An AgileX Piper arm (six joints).
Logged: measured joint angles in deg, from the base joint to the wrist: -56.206 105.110 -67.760 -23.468 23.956 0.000; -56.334 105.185 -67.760 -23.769 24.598 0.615; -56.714 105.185 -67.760 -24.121 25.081 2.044; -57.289 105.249 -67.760 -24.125 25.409 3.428; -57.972 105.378 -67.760 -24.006 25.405 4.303; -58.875 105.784 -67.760 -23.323 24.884 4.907; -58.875 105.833 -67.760 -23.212 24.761 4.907; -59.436 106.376 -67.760 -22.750 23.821 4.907; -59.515 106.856 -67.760 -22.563 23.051 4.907; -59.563 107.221 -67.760 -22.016 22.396 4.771; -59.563 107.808 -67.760 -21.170 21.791 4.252; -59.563 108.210 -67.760 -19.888 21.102 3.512; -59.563 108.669 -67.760 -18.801 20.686 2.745; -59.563 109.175 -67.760 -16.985 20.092 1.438; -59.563 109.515 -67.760 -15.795 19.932 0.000
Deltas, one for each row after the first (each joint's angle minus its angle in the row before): -0.128 0.075 0.000 -0.301 0.642 0.615; -0.380 0.000 0.000 -0.352 0.483 1.429; -0.575 0.064 0.000 -0.004 0.328 1.384; -0.683 0.129 0.000 0.119 -0.004 0.875; -0.903 0.406 0.000 0.683 -0.521 0.604; 0.000 0.049 0.000 0.111 -0.123 0.000; -0.561 0.543 0.000 0.462 -0.940 0.000; -0.079 0.480 0.000 0.187 -0.770 0.000; -0.048 0.365 0.000 0.547 -0.655 -0.136; 0.000 0.587 0.000 0.846 -0.605 -0.519; 0.000 0.402 0.000 1.282 -0.689 -0.740; 0.000 0.459 0.000 1.087 -0.416 -0.767; 0.000 0.506 0.000 1.816 -0.594 -1.307; 0.000 0.340 0.000 1.190 -0.160 -1.438
